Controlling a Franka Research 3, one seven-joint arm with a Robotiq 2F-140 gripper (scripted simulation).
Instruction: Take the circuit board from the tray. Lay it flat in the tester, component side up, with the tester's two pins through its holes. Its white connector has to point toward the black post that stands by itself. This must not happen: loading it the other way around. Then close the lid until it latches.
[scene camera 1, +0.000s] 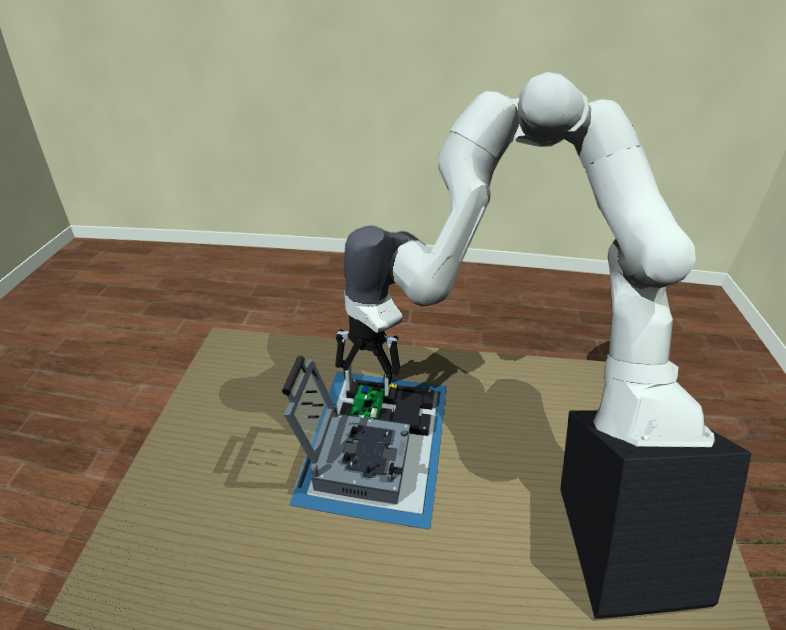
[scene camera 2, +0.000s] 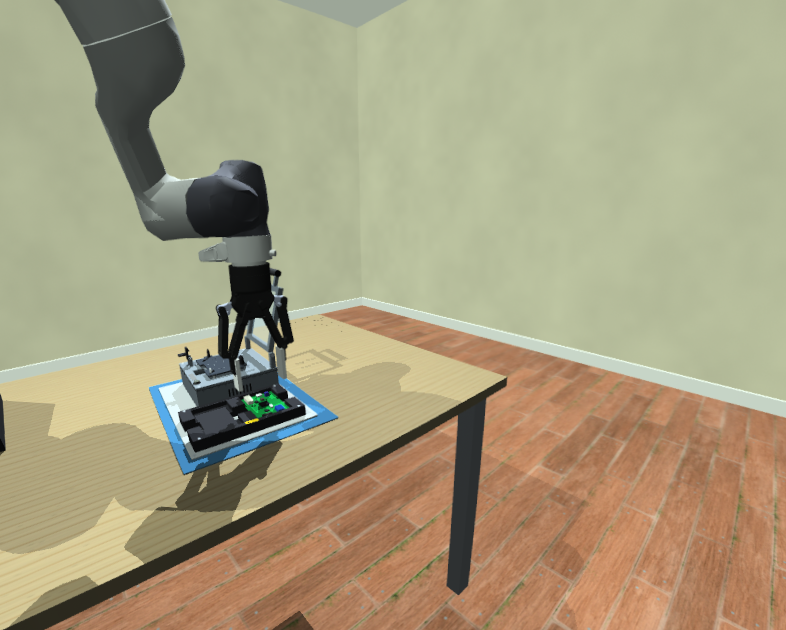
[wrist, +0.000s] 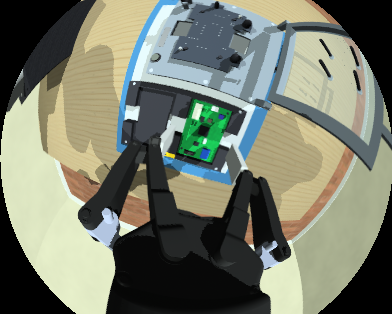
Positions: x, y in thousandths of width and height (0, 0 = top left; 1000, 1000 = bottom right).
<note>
In view: my gripper (scene camera 2: 333, 607), a green circuit board (scene camera 1: 468, 634) and a lid (scene camera 1: 401, 680).
The green circuit board is seen too in scene camera 2 (scene camera 2: 333, 642) and in the wrist view (wrist: 524, 396). My gripper also shows in scene camera 1 (scene camera 1: 469, 618) and in the wrist view (wrist: 514, 454). The lid also shows in scene camera 2 (scene camera 2: 328, 526) and in the wrist view (wrist: 764, 250).
</note>
